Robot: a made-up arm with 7 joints. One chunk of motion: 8 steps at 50 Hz.
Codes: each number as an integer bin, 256 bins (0 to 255) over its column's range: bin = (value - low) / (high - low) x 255, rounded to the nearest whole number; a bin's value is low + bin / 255 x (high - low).
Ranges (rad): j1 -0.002..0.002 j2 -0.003..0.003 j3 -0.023..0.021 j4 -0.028..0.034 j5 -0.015..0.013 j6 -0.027..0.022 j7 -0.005..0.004
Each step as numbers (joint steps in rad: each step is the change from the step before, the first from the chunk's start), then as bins.
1 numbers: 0.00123 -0.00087 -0.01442 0.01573 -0.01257 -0.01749 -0.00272
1 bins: 206 91 50 180 22 49 65
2 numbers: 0.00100 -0.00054 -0.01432 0.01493 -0.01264 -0.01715 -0.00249
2 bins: 191 105 50 177 21 51 71
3 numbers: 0.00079 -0.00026 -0.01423 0.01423 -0.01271 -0.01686 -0.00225
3 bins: 178 116 51 174 21 53 78
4 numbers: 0.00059 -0.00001 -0.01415 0.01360 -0.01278 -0.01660 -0.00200
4 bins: 165 127 51 171 20 54 85
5 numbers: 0.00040 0.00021 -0.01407 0.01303 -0.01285 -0.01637 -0.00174
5 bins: 153 136 52 169 20 55 92
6 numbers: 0.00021 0.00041 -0.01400 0.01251 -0.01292 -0.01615 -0.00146
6 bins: 141 145 52 167 19 56 100
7 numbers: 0.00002 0.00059 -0.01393 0.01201 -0.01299 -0.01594 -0.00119
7 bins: 129 153 53 165 18 58 108
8 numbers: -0.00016 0.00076 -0.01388 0.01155 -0.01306 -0.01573 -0.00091
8 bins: 117 160 53 163 18 59 116
